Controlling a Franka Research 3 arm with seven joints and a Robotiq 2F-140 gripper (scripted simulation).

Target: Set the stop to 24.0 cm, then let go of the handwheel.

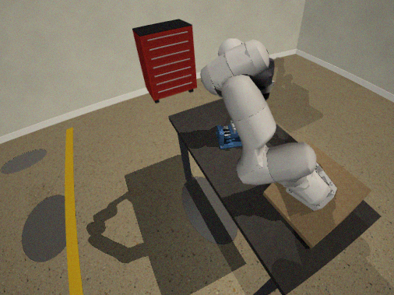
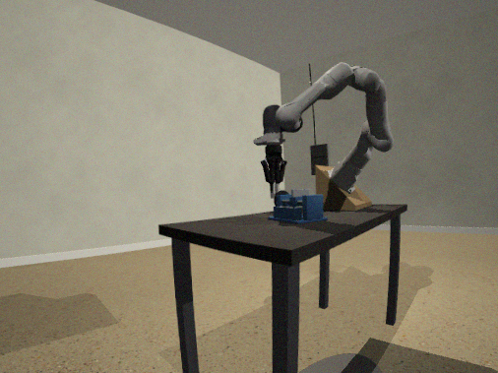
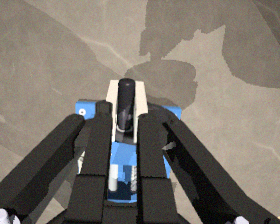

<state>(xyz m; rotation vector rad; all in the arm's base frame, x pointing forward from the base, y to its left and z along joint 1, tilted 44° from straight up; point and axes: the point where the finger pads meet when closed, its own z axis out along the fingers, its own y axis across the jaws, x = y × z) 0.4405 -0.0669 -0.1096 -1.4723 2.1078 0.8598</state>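
My gripper is now 20 mm above the handwheel grip.
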